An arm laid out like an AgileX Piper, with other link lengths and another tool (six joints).
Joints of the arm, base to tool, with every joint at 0 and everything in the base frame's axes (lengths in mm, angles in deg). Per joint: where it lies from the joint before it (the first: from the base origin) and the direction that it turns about. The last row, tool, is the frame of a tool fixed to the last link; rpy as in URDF.
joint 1: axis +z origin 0 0 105.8
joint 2: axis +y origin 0 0 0
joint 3: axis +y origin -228.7 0 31.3
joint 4: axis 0.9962 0 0.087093 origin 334.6 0 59
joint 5: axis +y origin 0 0 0
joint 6: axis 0.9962 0 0.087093 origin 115.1 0 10.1
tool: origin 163.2 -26 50.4 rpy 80.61 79.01 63.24
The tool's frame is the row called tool.
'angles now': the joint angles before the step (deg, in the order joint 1, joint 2, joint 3, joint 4, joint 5, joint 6). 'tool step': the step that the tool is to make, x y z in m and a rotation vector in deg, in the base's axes. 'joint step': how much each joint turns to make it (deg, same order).
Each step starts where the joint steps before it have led.
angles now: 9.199 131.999 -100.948 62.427 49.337 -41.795
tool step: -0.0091 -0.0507 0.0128 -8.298 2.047 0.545
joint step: -2.898 -5.006 -0.015 -14.012 4.618 8.577
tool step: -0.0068 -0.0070 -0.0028 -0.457 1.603 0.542
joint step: -0.764 -0.219 0.005 -1.175 2.073 0.763
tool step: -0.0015 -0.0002 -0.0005 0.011 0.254 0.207
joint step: -0.076 -0.016 0.028 -0.059 0.366 -0.015
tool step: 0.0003 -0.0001 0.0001 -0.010 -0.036 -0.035
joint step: 0.000 0.015 -0.032 -0.008 -0.039 0.015
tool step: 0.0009 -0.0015 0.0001 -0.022 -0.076 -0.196
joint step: -0.121 -0.009 0.011 0.000 -0.111 -0.001
